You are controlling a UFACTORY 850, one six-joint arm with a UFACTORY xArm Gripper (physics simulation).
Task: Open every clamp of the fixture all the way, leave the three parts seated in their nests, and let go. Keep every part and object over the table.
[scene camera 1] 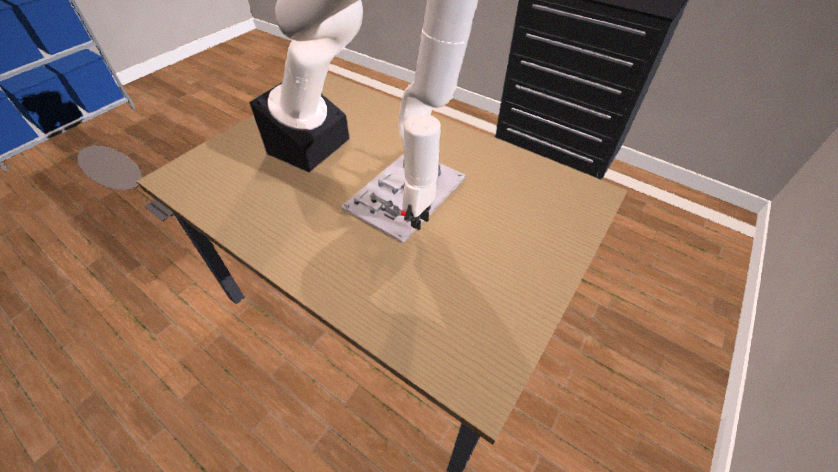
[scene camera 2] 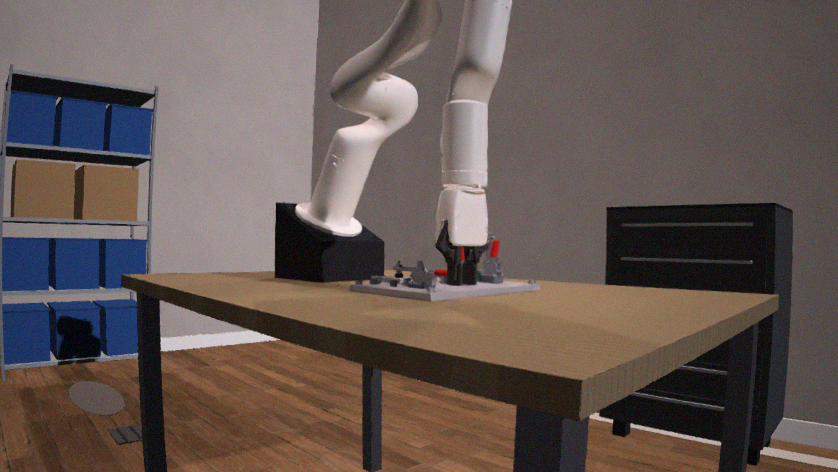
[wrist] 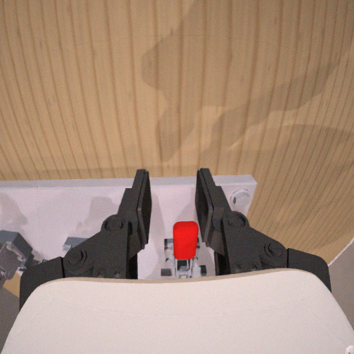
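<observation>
The pale fixture plate point(scene camera 1: 399, 233) point(scene camera 2: 433, 293) point(wrist: 55, 200) lies on the table. My gripper point(scene camera 1: 416, 221) point(scene camera 2: 462, 279) point(wrist: 172, 185) is low over it, fingers partly closed but apart. In the wrist view an upright clamp's red handle point(wrist: 185, 240) stands between the fingers, with a gap on each side. In scene camera 2 a red handle point(scene camera 2: 462, 253) shows between the fingers, another upright red handle point(scene camera 2: 495, 248) stands to the right, and a third red handle point(scene camera 2: 440, 272) lies level to the left, by a grey clamp point(scene camera 2: 419, 273) point(scene camera 1: 384, 204). The three parts are too small or hidden to tell seating.
The wooden table point(scene camera 1: 498, 234) point(scene camera 2: 469, 328) carries the arm's black base point(scene camera 1: 304, 137) point(scene camera 2: 328, 257). In the wrist view another grey clamp point(wrist: 14, 252) is at the left and a bolt point(wrist: 240, 197) sits at the plate's corner. A black drawer cabinet point(scene camera 1: 577, 76) point(scene camera 2: 697, 246) stands behind the table.
</observation>
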